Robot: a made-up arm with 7 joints. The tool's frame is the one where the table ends. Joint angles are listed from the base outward.
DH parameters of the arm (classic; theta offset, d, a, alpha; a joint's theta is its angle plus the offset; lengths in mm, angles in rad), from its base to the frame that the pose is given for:
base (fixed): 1.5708 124.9 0 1.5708
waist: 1.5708 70 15.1 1.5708
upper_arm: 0 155.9 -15.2 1.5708
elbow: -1.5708 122 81.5 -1.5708
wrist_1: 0 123.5 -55.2 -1.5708
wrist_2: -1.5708 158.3 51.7 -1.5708
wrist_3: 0 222.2 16.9 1.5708
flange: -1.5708 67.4 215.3 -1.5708
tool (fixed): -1.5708 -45.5 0 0
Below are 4 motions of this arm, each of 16 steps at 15 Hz.
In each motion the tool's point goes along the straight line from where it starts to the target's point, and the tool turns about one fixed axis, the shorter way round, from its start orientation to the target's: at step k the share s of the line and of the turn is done. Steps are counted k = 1, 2, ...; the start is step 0. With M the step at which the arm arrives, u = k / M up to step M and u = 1 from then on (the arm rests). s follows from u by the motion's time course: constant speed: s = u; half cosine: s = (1 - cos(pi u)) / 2; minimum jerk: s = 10 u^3 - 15 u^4 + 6 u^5.
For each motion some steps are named. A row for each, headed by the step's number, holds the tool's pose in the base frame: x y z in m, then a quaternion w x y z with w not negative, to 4 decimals.
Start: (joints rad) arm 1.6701 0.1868 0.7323 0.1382 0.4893 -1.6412 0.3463
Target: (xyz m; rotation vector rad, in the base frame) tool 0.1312 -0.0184 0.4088 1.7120 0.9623 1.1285
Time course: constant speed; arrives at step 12
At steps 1, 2, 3, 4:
1: 0.1467 -0.0774 0.3532 0.4173 0.4420 0.6414 0.4682
2: 0.1453 -0.0720 0.3583 0.4201 0.4668 0.6209 0.4691
3: 0.1439 -0.0667 0.3633 0.4226 0.4912 0.5998 0.4695
4: 0.1425 -0.0613 0.3684 0.4245 0.5150 0.5781 0.4694

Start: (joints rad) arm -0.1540 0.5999 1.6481 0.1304 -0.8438 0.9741 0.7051
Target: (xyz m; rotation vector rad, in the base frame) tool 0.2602 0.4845 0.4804 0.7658 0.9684 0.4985
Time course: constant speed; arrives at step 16
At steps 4, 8, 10, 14, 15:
4: 0.0312 0.4170 0.1176 0.6300 -0.3159 0.3547 0.6144
8: 0.1075 0.4395 0.2385 0.7378 -0.0935 0.4178 0.5219
10: 0.1457 0.4508 0.2990 0.7717 0.0214 0.4380 0.4607
14: 0.2220 0.4733 0.4199 0.7962 0.2479 0.4538 0.3140
15: 0.2411 0.4789 0.4502 0.7932 0.3022 0.4526 0.2733

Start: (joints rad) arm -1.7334 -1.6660 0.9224 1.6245 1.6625 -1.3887 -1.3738
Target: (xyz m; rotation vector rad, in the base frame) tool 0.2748 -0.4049 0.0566 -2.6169 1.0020 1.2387
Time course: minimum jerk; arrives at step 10
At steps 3, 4, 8, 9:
3: 0.1057 -0.2596 0.1381 0.1423 0.7666 -0.5962 -0.1914
4: 0.1369 -0.2864 0.1231 0.1097 0.7924 -0.5525 -0.2340
8: 0.2631 -0.3948 0.0622 0.0262 -0.8518 0.3477 0.3910
9: 0.2731 -0.4034 0.0574 0.0370 -0.8533 0.3299 0.4021

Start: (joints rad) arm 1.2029 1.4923 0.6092 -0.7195 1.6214 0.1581 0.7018
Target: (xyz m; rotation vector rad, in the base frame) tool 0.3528 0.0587 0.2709 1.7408 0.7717 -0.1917
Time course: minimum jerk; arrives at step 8
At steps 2, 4, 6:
2: 0.3043 -0.0794 0.1248 0.3567 0.7957 0.3581 -0.3336
4: 0.3258 -0.0183 0.1894 0.4604 0.7838 0.3505 -0.2254
6: 0.3472 0.0428 0.2540 0.5537 0.7541 0.3349 -0.1120

